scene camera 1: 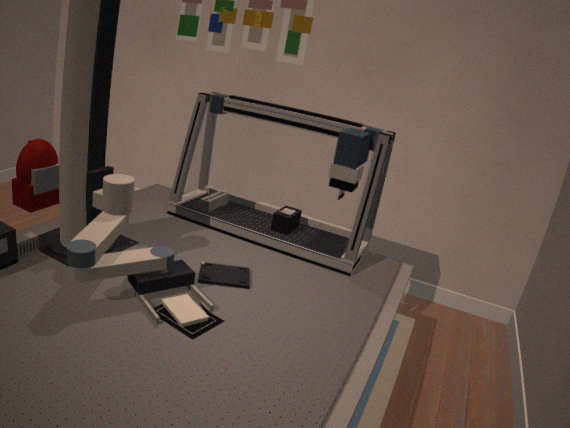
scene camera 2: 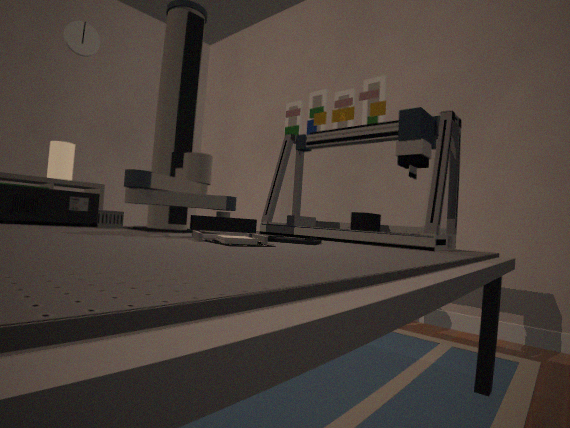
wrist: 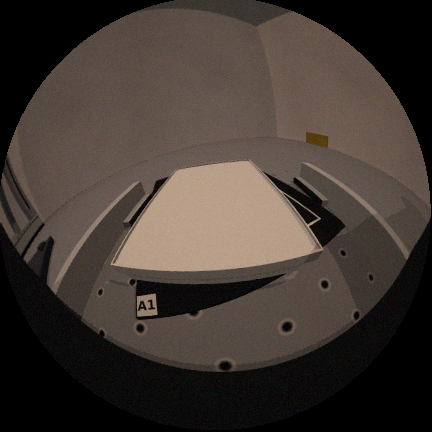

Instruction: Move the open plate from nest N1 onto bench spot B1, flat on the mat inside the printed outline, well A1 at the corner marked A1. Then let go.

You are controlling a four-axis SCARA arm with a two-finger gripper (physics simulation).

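Frame: origin at the arm's base, x left, y back, z up, level; millimetres.
Seen in the pictures: gripper, fingertip midpoint: (scene camera 1: 186,314) (scene camera 2: 234,238) (wrist: 221,176).
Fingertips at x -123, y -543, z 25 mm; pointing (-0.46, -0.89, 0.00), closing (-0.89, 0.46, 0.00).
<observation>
A point is followed by its place in that frame.
The pale open plate (scene camera 1: 185,309) {x -107, y -531, z 28 mm} (scene camera 2: 237,240) {x -141, y -577, z 23 mm} (wrist: 215,222) {x -88, y -488, z 28 mm} lies over the black mat (scene camera 1: 213,324) {x -102, y -619, z 15 mm} (scene camera 2: 270,245) {x -75, y -624, z 15 mm} (wrist: 332,227) {x -149, y -452, z 15 mm} of bench spot B1, turned askew to it. One plate corner reaches past the mat's edge near the mark A1 (wrist: 147,305). Part of the printed outline (wrist: 312,222) {x -141, y -465, z 15 mm} shows beyond the plate's right side in the wrist view; the rest is mostly hidden. My gripper (scene camera 1: 185,313) {x -123, y -543, z 25 mm} (wrist: 221,176) {x -123, y -543, z 25 mm} is open, its fingers on either side of the plate with gaps. Well A1 cannot be made out.
A dark flat holder (scene camera 1: 224,275) {x 141, y -512, z 24 mm} (scene camera 2: 295,240) {x 108, y -551, z 22 mm} lies beside the gripper. A gantry frame (scene camera 1: 295,114) {x 623, y -472, z 501 mm} (scene camera 2: 350,135) {x 623, y -404, z 478 mm} with a hanging tool head (scene camera 1: 352,148) {x 465, y -753, z 456 mm} (scene camera 2: 417,126) {x 465, y -767, z 433 mm} stands behind, with a black block (scene camera 1: 286,220) {x 515, y -552, z 118 mm} (scene camera 2: 365,221) {x 515, y -560, z 98 mm} on its deck. The arm's column (scene camera 1: 77,125) {x -62, y -41, z 439 mm} (scene camera 2: 167,100) {x -65, y -38, z 494 mm} stands left.
</observation>
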